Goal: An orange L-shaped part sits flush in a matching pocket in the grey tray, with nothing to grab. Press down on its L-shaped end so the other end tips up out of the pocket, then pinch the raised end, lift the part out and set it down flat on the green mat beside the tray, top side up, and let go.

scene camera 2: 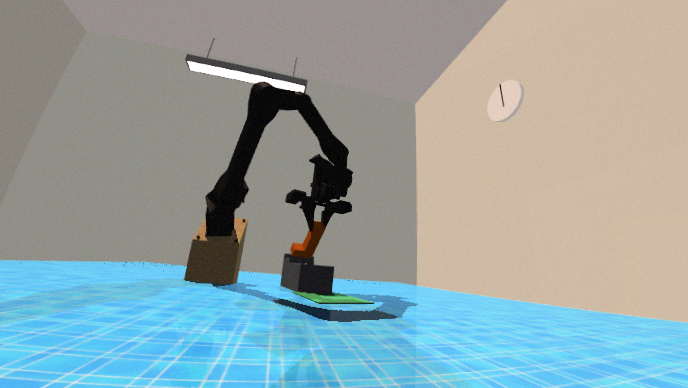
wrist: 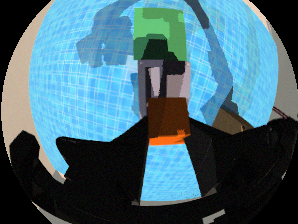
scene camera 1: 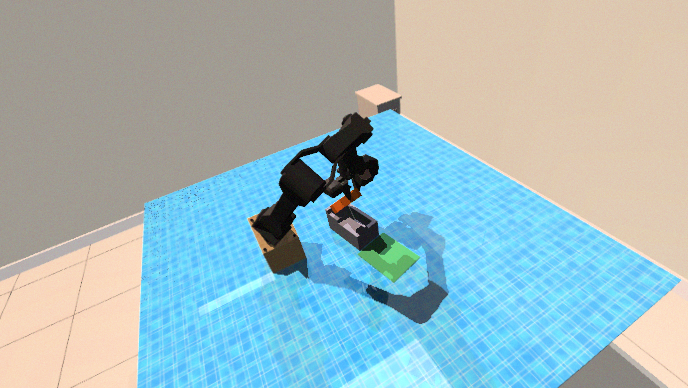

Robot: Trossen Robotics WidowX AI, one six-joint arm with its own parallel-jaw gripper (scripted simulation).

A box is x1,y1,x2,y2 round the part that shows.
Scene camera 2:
my gripper: [285,176,351,231]
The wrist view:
my gripper: [9,116,296,223]
orange L-shaped part: [148,97,189,144], held by my gripper
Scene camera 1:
my gripper: [323,154,378,199]
